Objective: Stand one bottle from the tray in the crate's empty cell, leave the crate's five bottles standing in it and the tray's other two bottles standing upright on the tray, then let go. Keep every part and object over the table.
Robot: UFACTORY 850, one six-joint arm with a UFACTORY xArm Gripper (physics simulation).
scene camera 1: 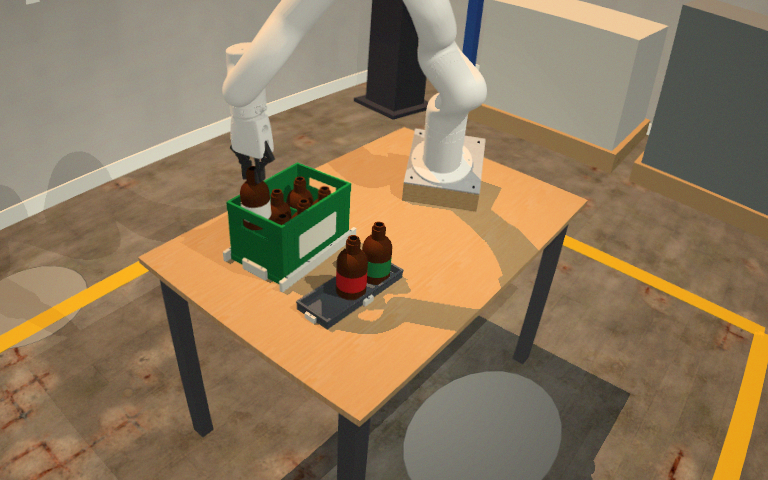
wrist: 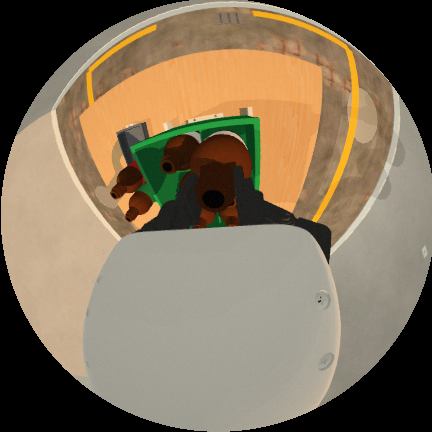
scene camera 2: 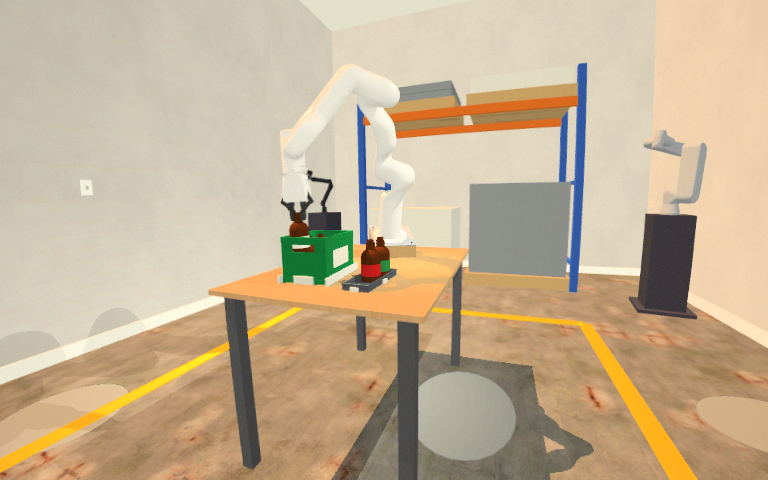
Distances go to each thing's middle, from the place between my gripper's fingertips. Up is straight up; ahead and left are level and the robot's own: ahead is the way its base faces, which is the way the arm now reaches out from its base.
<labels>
Now: the pale rail [scene camera 1: 284, 284] 120 mm behind my hand, 120 mm to the left of it and 220 mm below it.
</labels>
